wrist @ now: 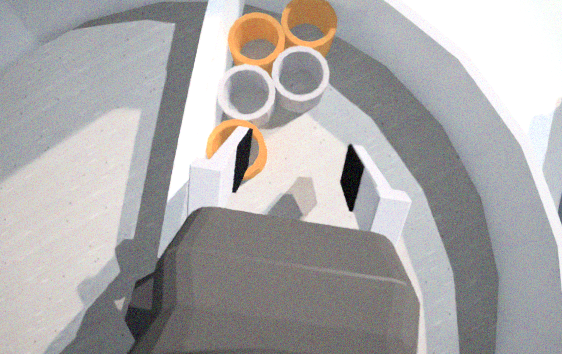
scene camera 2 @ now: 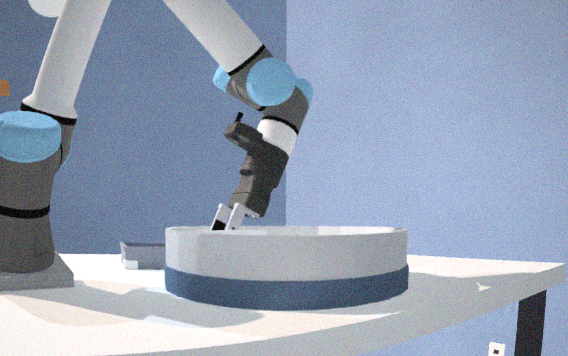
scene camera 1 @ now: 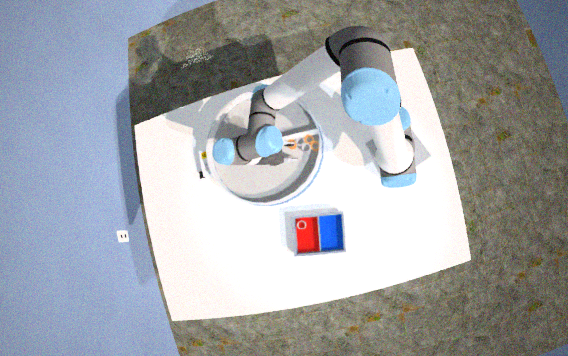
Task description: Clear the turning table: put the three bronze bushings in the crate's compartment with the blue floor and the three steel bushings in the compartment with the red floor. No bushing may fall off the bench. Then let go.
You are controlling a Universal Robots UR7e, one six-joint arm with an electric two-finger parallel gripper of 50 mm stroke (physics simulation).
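Pixels of known places: gripper, fingertip midpoint: (wrist: 297, 155) (scene camera 1: 293, 152); arm's base, link origin: (scene camera 2: 12, 253).
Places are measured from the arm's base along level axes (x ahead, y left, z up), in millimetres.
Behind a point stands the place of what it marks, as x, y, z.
Observation:
My gripper (scene camera 2: 225, 226) @[367, -63, 31] (wrist: 297, 155) @[367, -63, 31] is open and empty, tilted, with its fingertips at about the rim of the turning table (scene camera 2: 285, 256) @[357, -291, 23]. In the wrist view its left finger partly covers the nearest bronze bushing (wrist: 262, 152) @[369, -81, 28]. Beyond it stand two steel bushings (wrist: 247, 68) @[324, -98, 28] (wrist: 300, 50) @[308, -71, 28] side by side, then two bronze bushings (wrist: 255, 31) @[293, -101, 13] (wrist: 310, 14) @[277, -69, 14]. The five form a close group by the white divider (wrist: 194, 95) @[350, -117, 50]. One steel bushing (scene camera 1: 297, 225) @[415, 189, -19] stands in the crate's red-floored compartment (scene camera 1: 307, 242) @[396, 259, -44], at a back corner. The blue-floored compartment (scene camera 1: 331, 233) @[303, 246, -44] holds no bushing.
The table's curved wall (wrist: 480, 120) @[330, 33, 35] rises to the right of the bushings. The crate (scene camera 1: 320, 254) @[354, 309, 0] (scene camera 2: 145, 256) @[292, 174, -21] stands on the bench (scene camera 1: 240, 270) @[674, 320, -50] beside the turning table. A small yellow and black fixture (scene camera 1: 204, 155) @[705, -140, 8] is at the table's left side in scene view 1.

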